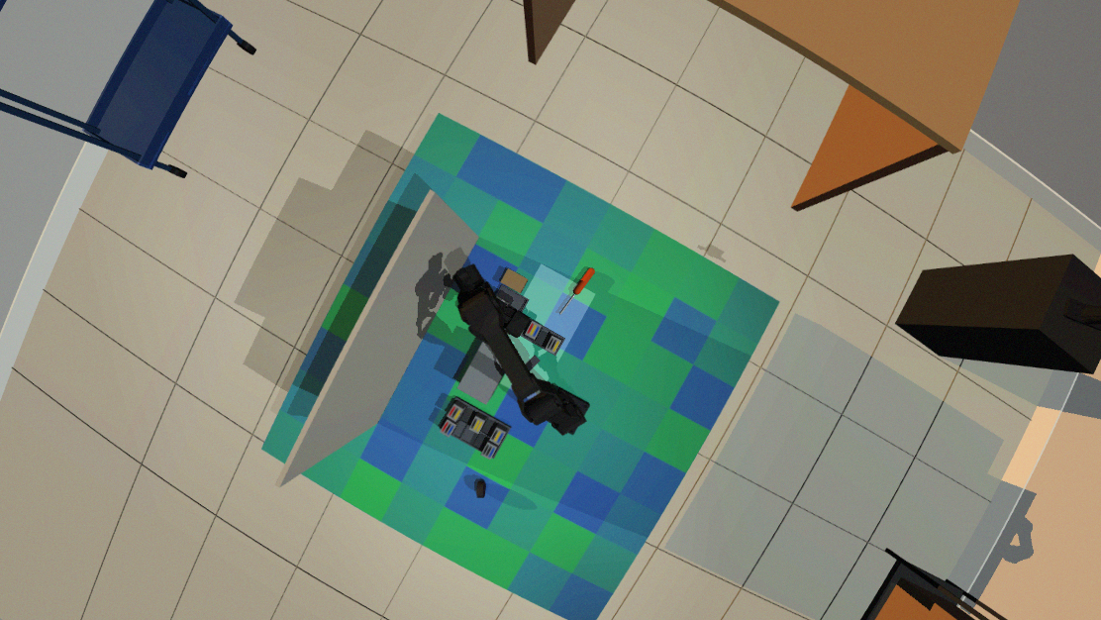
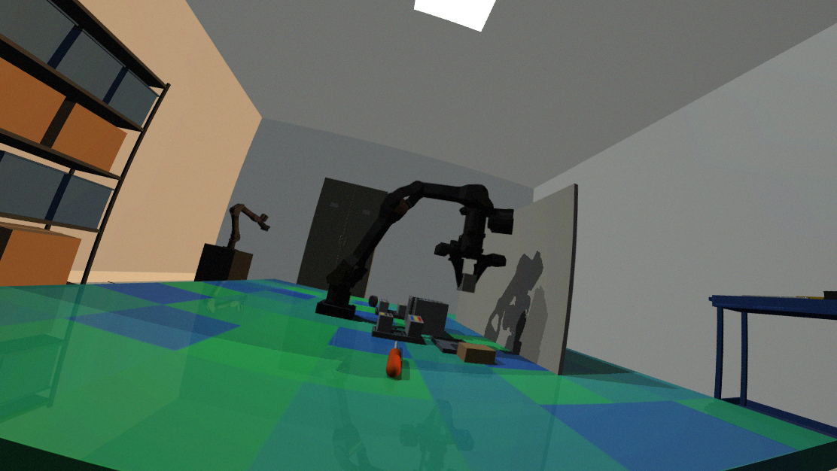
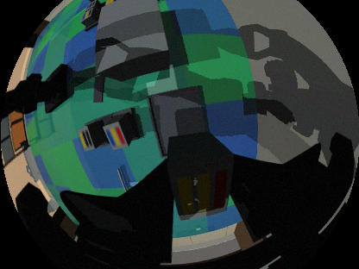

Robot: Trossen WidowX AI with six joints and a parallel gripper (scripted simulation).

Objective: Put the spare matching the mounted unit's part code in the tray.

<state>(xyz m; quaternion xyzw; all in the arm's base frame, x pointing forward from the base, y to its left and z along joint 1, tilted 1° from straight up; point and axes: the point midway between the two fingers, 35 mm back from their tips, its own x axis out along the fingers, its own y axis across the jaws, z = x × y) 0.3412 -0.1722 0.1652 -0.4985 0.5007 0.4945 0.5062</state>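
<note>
My gripper tip is now 150 mm above the dark flat tray. The rest, counted from my gripper tip: brown box (140 mm below, 90 mm to the right, 20 mm ahead); then grey spare (20 mm above, 10 mm to the right); then grey box (200 mm to the left, 110 mm below, 60 mm behind).
</note>
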